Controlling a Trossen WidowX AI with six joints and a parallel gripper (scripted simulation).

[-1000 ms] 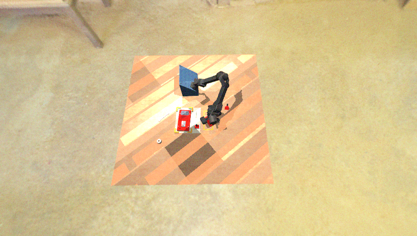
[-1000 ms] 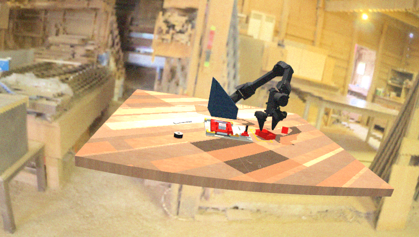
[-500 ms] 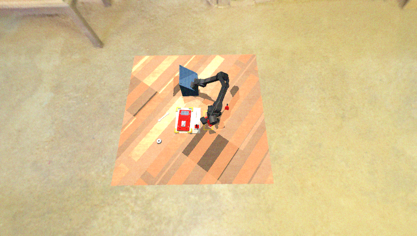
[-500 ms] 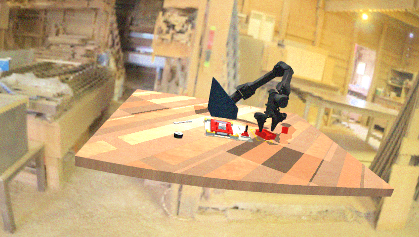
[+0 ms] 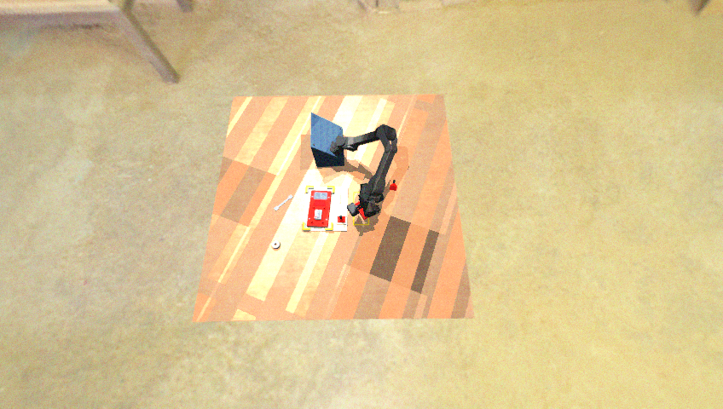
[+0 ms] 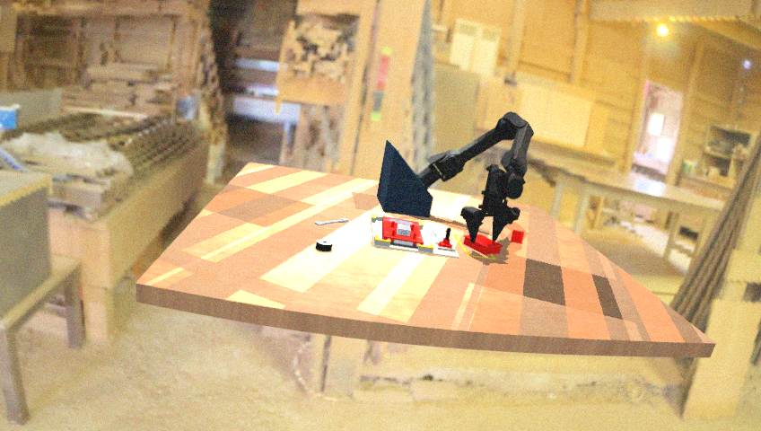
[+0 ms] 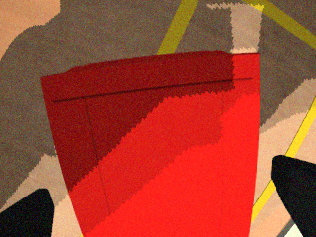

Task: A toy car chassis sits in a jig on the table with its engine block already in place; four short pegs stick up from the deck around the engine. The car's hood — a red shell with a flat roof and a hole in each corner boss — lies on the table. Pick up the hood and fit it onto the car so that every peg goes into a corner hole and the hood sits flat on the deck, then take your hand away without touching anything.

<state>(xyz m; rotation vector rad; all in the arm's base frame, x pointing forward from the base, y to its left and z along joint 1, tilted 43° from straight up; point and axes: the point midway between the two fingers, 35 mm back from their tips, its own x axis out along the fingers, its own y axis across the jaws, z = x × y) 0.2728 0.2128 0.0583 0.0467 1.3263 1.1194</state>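
Now: gripper tip right at the red hood. From my gripper tip the other things lie so: white wrench 44 cm to the right, 2 cm below, 1 cm ahead.
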